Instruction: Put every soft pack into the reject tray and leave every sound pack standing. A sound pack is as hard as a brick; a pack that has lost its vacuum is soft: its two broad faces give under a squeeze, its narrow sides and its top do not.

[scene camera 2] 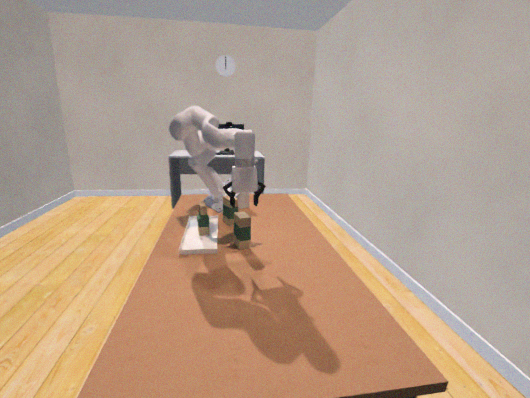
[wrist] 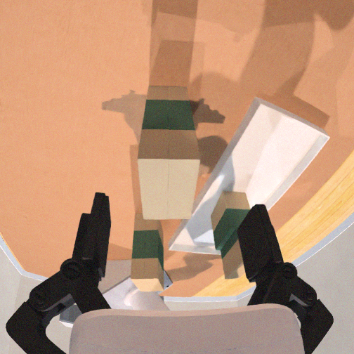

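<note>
A tan pack with a green band stands upright on the table, right of the tray in the scene view. A second banded pack stands upright behind it, nearer the robot base. A third banded pack is upright in the white reject tray; a finger partly covers it in the wrist view. My gripper is open and empty, pointing down above the nearest pack, its fingers apart on either side. Whether the packs are soft does not show.
The brown table carries the packs and tray. The robot base is at its far end. The tray lies near the table's left edge in the scene view. A grey desk with a monitor stands behind the table.
</note>
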